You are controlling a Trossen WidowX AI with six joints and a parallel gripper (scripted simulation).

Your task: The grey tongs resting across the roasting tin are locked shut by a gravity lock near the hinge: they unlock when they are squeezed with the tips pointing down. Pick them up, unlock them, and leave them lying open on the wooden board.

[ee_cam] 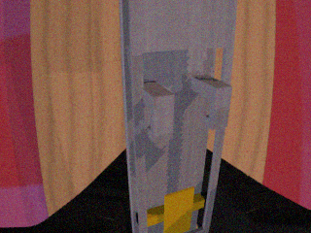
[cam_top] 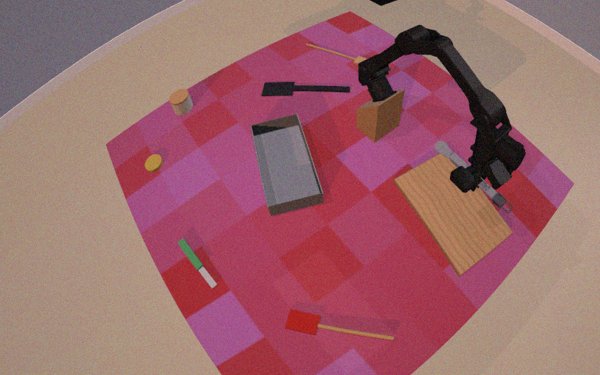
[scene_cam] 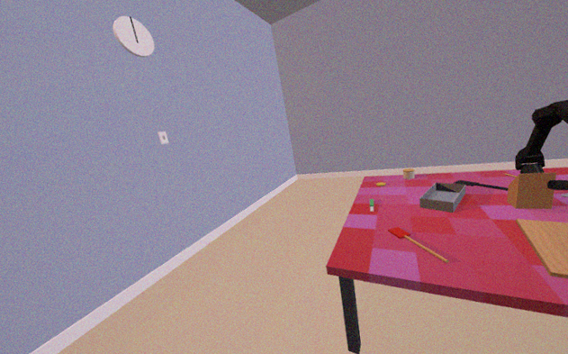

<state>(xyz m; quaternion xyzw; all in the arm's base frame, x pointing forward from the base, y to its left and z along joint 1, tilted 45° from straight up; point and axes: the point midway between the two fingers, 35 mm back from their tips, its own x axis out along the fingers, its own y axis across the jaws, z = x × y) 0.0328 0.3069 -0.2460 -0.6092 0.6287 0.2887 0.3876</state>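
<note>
Now: the wooden board 14 cm below my gripper tip and 2 cm to the right of it. The rest, counted from my gripper tip: yellow lock piece 4 cm above; red spatula 51 cm ahead, 14 cm below; grey roasting tin 47 cm to the right, 31 cm ahead, 12 cm below.
</note>
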